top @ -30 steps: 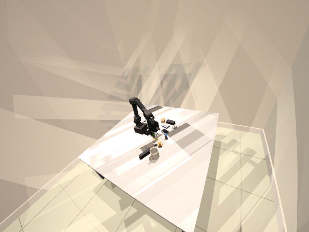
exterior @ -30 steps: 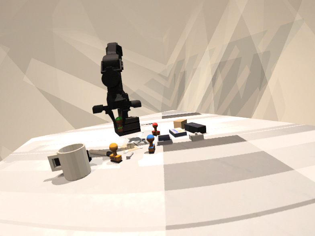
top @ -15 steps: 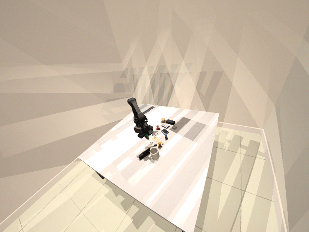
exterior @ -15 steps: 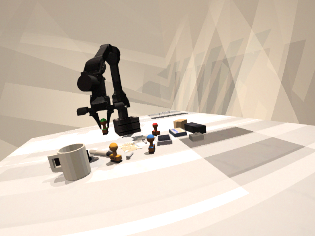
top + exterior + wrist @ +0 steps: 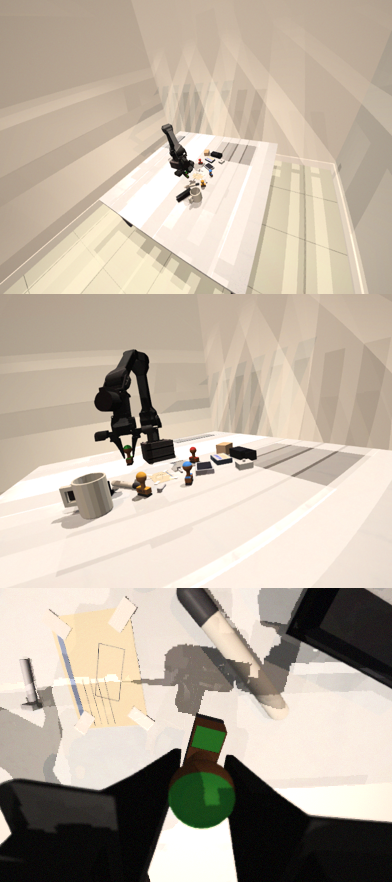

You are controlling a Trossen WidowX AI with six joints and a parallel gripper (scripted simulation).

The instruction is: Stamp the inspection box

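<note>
Right now my gripper tip is 7 cm short of the marker, 7 cm above it and 2 cm to the left of it. From my gripper tip the other things lie so: green-knobbed stamp (right at my gripper tip); card (9 cm to the left, 8 cm below, 4 cm ahead); orange stamp (15 cm ahead, 6 cm below, 1 cm to the left).
</note>
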